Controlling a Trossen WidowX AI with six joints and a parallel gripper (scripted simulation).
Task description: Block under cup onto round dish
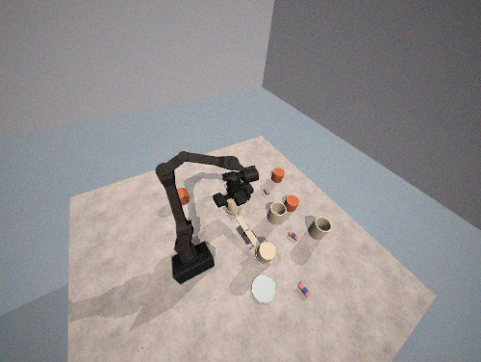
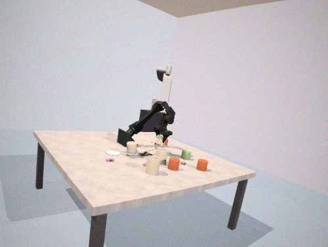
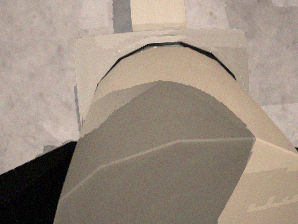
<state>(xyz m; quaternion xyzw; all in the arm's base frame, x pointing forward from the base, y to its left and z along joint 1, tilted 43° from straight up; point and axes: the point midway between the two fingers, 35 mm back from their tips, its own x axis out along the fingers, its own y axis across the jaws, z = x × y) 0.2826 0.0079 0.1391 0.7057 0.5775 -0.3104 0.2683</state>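
Now: the green block 20 mm below my gripper tip. From my gripper tip the other things lie so: green cup: 150 mm ahead, 140 mm to the left, 60 mm below; beige cup: 20 mm to the left, 10 mm above; balance: 130 mm to the right, 60 mm below, 10 mm behind.
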